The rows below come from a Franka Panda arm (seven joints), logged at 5 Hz.
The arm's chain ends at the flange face. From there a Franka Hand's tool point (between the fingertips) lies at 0.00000 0.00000 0.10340 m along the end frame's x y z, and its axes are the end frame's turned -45 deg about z.
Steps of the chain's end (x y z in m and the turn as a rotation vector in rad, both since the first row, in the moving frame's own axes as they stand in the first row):
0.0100 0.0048 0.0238 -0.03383 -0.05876 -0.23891
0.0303 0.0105 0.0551 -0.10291 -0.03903 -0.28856
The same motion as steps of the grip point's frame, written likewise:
-0.0032 0.0095 0.0236 0.01763 -0.06547 -0.23891
0.0045 0.0349 0.0545 -0.04517 -0.10037 -0.28856

